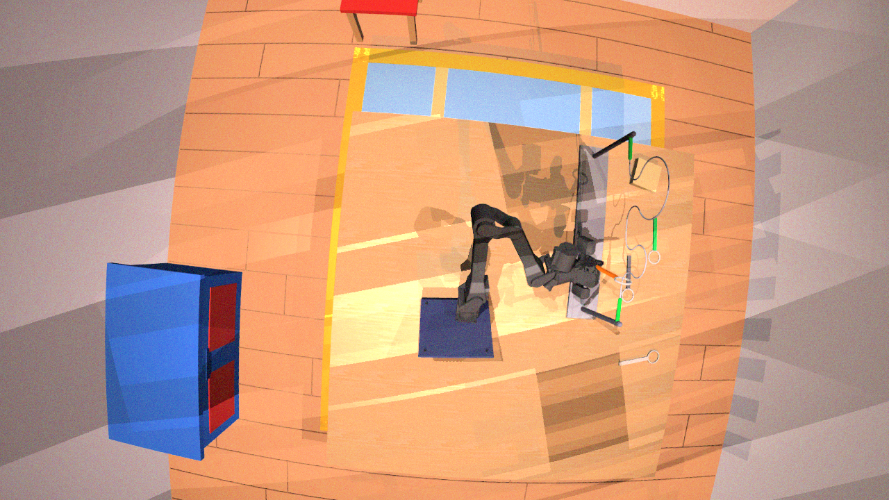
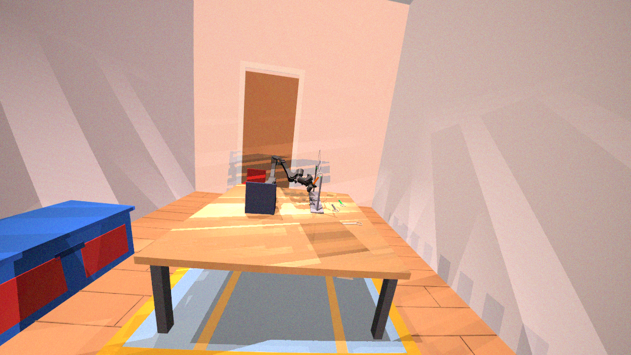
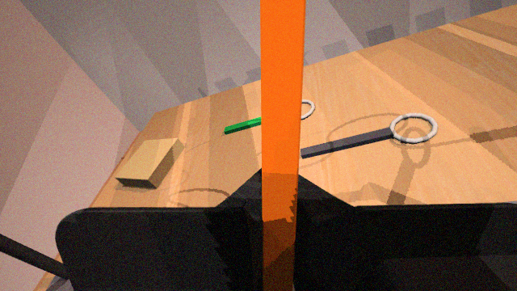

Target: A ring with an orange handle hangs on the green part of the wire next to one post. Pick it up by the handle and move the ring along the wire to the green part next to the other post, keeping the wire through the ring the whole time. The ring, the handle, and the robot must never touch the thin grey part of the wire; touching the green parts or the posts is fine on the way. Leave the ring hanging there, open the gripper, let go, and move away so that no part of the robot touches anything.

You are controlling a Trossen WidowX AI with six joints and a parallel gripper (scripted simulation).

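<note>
Now: gripper tip 30 mm to the left of the orange-handled ring and 90 mm below it. From my gripper tip the other things lie so: tan block 220 mm ahead, 330 mm to the left, 160 mm below; then dark-handled ring 180 mm ahead, 70 mm to the right, 170 mm below; then green-handled ring 280 mm ahead, 80 mm to the left, 170 mm below.
</note>
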